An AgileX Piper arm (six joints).
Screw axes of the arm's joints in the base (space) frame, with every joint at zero. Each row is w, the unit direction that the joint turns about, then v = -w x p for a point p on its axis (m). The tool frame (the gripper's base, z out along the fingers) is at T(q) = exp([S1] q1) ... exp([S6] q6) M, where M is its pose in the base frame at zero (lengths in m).
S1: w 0 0 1 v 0.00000 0.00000 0.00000
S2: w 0 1 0 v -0.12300 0.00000 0.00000
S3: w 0 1 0 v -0.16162 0.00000 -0.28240
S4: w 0.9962 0 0.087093 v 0.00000 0.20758 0.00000
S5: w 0 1 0 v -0.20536 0.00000 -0.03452
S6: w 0.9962 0 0.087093 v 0.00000 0.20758 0.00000
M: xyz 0.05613 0.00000 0.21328 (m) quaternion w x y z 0.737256 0 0.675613 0
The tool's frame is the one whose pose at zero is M.
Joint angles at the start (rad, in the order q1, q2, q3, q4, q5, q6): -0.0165 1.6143 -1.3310 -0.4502 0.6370 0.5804
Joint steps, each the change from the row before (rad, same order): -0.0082 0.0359 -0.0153 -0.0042 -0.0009 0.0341; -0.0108 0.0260 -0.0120 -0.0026 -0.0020 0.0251; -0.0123 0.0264 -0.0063 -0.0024 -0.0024 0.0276; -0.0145 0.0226 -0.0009 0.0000 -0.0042 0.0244; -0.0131 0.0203 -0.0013 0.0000 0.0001 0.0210; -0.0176 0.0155 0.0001 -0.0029 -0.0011 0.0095
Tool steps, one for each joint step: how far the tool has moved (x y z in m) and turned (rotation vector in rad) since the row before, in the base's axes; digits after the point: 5 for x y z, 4 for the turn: 0.00795 -0.00335 -0.00828 0.0193 0.0105 -0.0304; 0.00562 -0.00428 -0.00585 0.0146 0.0052 -0.0269; 0.00490 -0.00492 -0.00792 0.0165 0.0100 -0.0302; 0.00347 -0.00564 -0.00822 0.0168 0.0107 -0.0302; 0.00266 -0.00529 -0.00750 0.0141 0.0127 -0.0285; 0.00140 -0.00714 -0.00598 0.0043 0.0118 -0.0233
